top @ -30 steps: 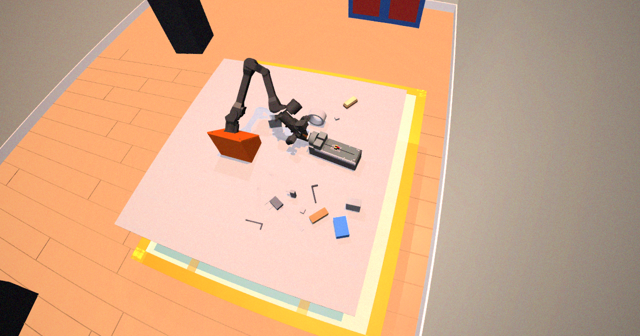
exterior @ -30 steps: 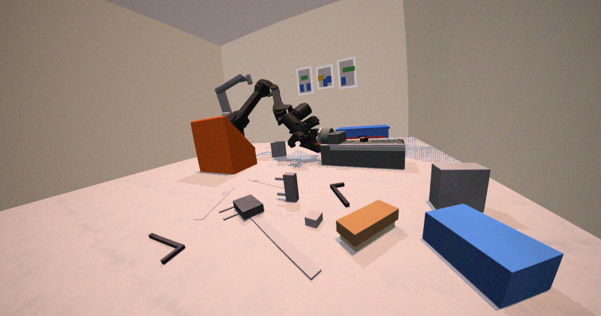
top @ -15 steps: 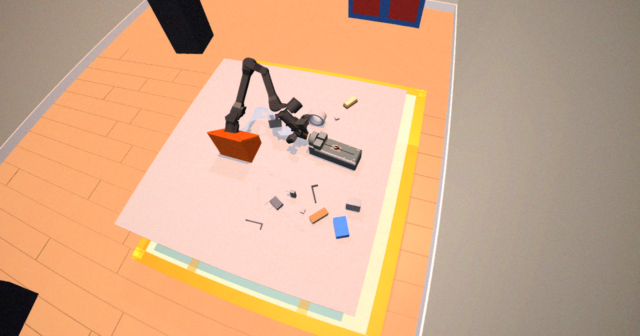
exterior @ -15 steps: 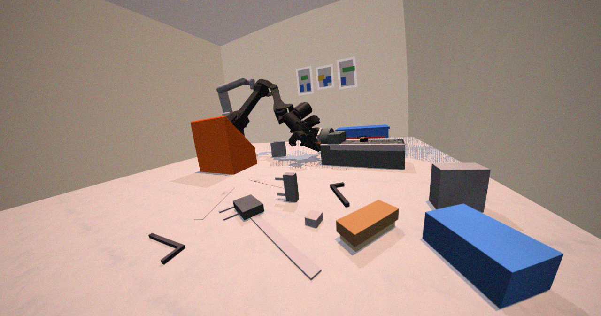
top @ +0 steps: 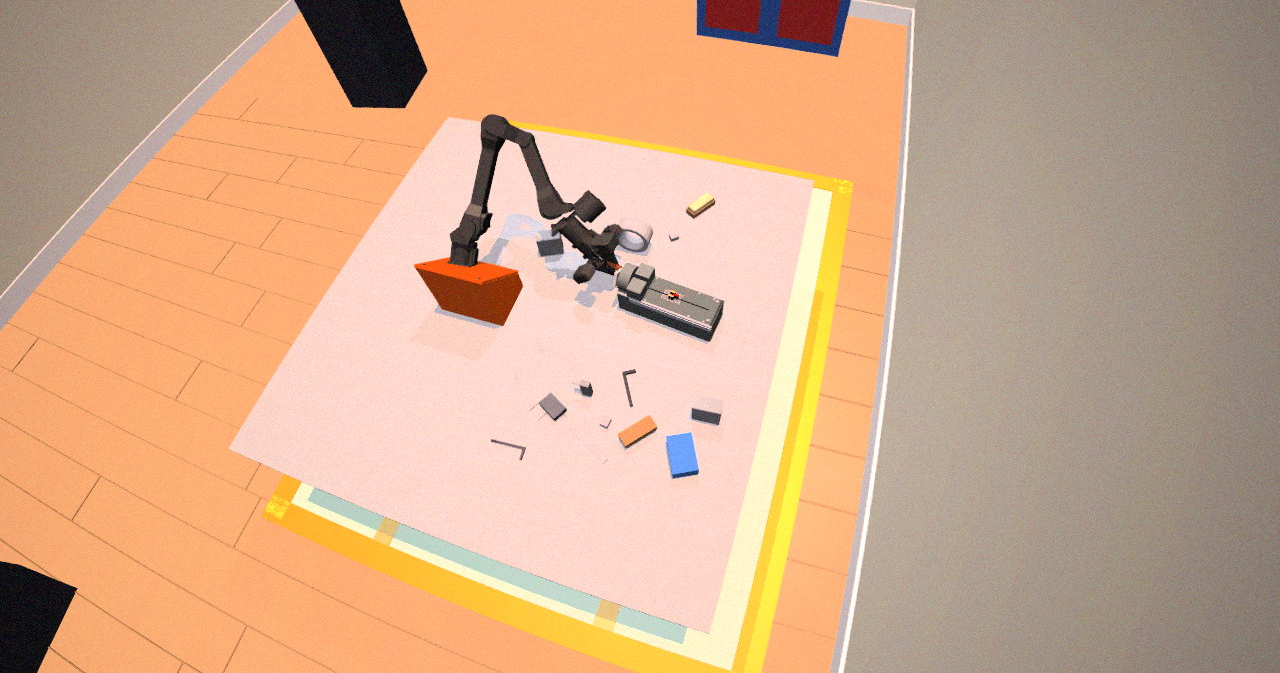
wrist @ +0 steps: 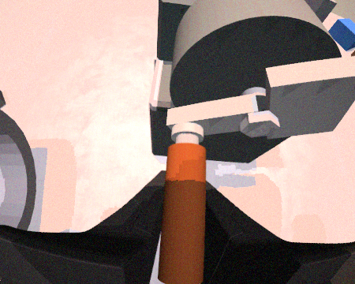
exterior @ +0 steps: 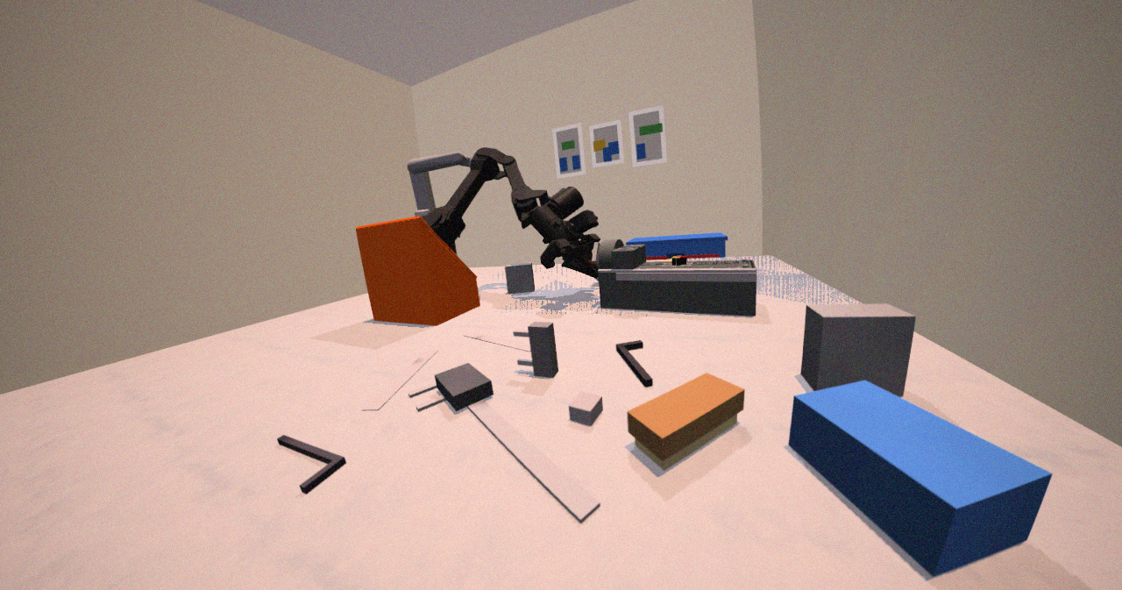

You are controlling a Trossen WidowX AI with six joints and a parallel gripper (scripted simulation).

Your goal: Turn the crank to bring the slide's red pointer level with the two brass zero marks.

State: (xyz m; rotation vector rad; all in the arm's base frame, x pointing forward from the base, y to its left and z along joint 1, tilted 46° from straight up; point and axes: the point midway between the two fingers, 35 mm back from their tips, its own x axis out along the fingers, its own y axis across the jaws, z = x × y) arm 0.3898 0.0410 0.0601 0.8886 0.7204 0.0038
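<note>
The red pointer lies 16 cm ahead of my gripper tip, 7 cm to the right of it and 3 cm above it. From my gripper tip the other things lie so: crank handle: 2 cm behind, 1 cm to the left, 3 cm above; blue block: 23 cm ahead, 46 cm to the right, 3 cm below.
</note>
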